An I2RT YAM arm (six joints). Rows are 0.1 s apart.
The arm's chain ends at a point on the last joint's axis. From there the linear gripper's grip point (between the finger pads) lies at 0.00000 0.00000 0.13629 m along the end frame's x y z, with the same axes.
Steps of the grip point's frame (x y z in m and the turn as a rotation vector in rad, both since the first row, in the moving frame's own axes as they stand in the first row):
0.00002 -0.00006 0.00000 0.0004 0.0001 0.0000
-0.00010 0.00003 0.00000 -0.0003 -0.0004 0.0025
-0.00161 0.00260 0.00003 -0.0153 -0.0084 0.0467
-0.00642 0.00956 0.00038 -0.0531 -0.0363 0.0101
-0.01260 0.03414 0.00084 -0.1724 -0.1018 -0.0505
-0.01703 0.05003 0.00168 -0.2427 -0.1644 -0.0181
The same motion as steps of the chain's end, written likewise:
0.00001 -0.00001 0.00000 0.0004 0.0001 0.0000
-0.00005 -0.00001 0.00000 -0.0003 -0.0004 0.0025
-0.00042 0.00054 0.00005 -0.0153 -0.0084 0.0467
-0.00144 0.00235 0.00066 -0.0531 -0.0363 0.0101
0.00058 0.01046 0.00356 -0.1724 -0.1018 -0.0505
0.00476 0.01722 0.00749 -0.2427 -0.1644 -0.0181

